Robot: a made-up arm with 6 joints. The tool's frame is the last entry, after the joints.
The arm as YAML. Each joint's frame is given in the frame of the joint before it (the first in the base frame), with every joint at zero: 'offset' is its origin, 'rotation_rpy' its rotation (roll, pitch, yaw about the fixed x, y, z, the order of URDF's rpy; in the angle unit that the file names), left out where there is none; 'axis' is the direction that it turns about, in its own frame. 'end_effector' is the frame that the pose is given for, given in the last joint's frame.
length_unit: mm
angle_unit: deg
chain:
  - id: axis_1
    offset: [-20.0, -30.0, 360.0]
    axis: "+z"
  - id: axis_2
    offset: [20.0, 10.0, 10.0]
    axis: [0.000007, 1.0, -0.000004]
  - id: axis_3
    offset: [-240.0, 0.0, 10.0]
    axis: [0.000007, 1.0, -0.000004]
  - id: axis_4
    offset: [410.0, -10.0, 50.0]
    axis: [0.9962, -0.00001, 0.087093]
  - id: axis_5
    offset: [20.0, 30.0, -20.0]
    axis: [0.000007, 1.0, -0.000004]
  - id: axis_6
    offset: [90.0, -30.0, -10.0]
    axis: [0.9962, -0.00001, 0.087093]
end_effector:
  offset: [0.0, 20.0, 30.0]
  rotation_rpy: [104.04, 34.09, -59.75]
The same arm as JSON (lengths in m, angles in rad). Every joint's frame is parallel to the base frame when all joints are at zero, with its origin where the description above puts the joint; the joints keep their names.
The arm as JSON. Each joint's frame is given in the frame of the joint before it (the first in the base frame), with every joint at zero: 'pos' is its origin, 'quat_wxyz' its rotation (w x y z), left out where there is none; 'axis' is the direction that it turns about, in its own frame. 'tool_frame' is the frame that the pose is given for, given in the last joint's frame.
{"length_unit": "m", "angle_unit": "rad", "joints": [
  {"joint": "axis_1", "pos": [-0.02, -0.03, 0.36], "axis": [0.0, 0.0, 1.0]},
  {"joint": "axis_2", "pos": [0.02, 0.01, 0.01], "axis": [0.0, 1.0, 0.0]},
  {"joint": "axis_3", "pos": [-0.24, 0.0, 0.01], "axis": [0.0, 1.0, 0.0]},
  {"joint": "axis_4", "pos": [0.41, -0.01, 0.05], "axis": [0.9962, 0.0, 0.0871]},
  {"joint": "axis_5", "pos": [0.02, 0.03, -0.02], "axis": [0.0, 1.0, 0.0]},
  {"joint": "axis_6", "pos": [0.09, -0.03, -0.01], "axis": [0.9962, 0.0, 0.0871]}
], "tool_frame": {"pos": [0.0, 0.02, 0.03], "quat_wxyz": [0.395085, 0.74331, -0.218963, -0.493409]}}

